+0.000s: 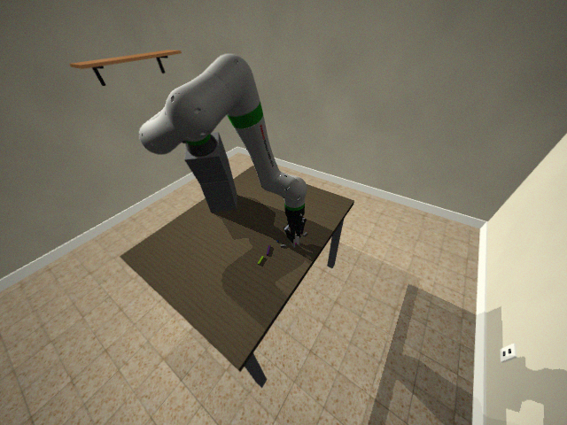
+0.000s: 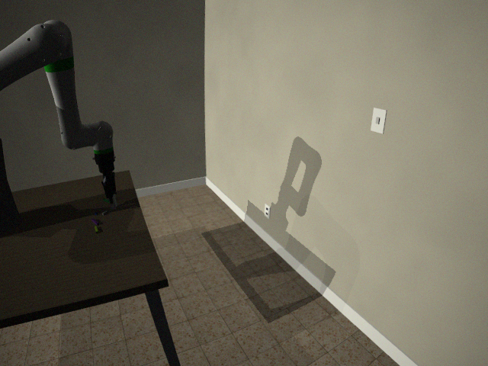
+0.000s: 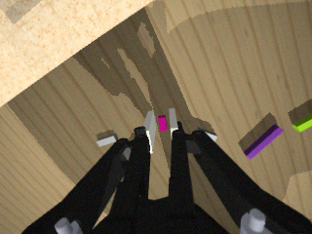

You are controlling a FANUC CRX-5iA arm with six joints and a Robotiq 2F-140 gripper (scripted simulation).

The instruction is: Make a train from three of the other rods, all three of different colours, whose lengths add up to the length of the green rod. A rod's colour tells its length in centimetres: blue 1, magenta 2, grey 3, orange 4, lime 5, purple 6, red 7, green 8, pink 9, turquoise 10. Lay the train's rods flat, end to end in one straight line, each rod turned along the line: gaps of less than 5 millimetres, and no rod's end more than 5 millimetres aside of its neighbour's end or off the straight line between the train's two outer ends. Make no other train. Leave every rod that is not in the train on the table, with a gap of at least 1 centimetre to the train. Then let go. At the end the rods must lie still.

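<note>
My hand is 1 cm past the magenta rod and 3 cm above it. From my hand the other things lie so: blue rod 9 cm behind, 4 cm to the right, 3 cm below; green rod 4 cm behind, 8 cm to the left, 3 cm below; purple rod 9 cm behind, 12 cm to the right, 3 cm below.
</note>
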